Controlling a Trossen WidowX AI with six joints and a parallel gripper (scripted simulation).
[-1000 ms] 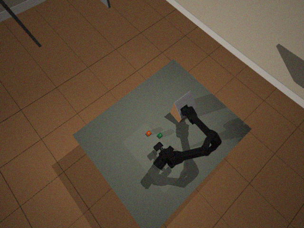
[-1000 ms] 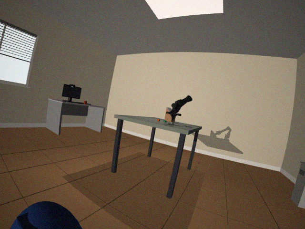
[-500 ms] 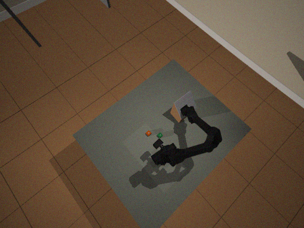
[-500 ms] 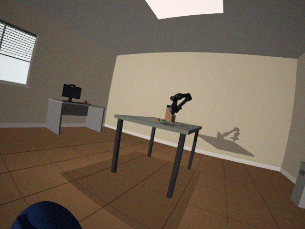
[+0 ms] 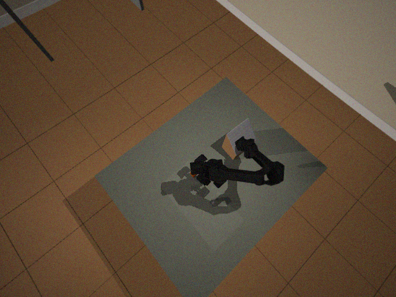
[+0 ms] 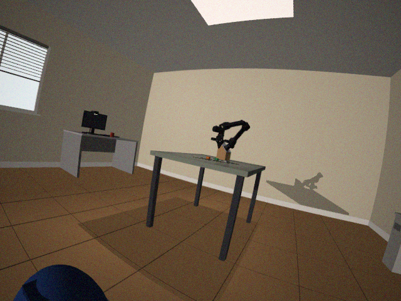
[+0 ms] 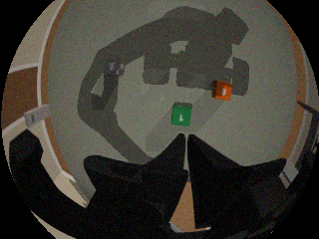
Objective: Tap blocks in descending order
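The green block lies 10 mm behind my gripper tip, 10 mm to the right of it and 110 mm below it. The rest, counted from my gripper tip: orange block 50 mm ahead, 70 mm to the right, 110 mm below; grey block 60 mm ahead, 130 mm to the left, 110 mm below.
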